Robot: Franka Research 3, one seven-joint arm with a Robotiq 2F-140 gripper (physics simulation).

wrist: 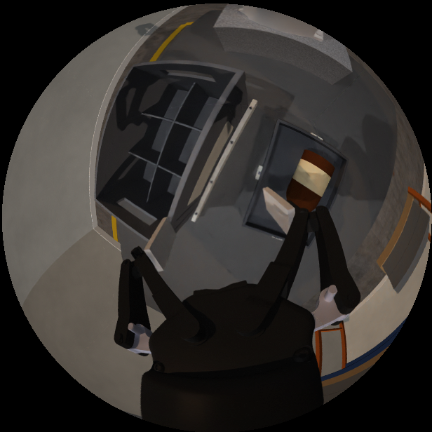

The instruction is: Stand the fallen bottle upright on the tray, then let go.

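Observation:
A brown bottle (321, 162) with a cream label lies on its side in the dark rectangular tray (281, 157), towards the tray's right side. Its broad base end points up and to the right in the view. Its neck end is hidden behind the right finger. My gripper (216, 212) is open wide and empty. Its right finger pad shows over the tray, to the left of the bottle's lower part. Its left finger pad is beyond the tray, near the lower corner of the divided bin. How high the fingers are above the tray I cannot tell.
A dark divided bin (198, 150) stands left of the tray. A pale strip with dark dots (231, 142) lies between them. A speckled grey block (285, 47) is at the top. A panel with orange bars (407, 242) is at the far right.

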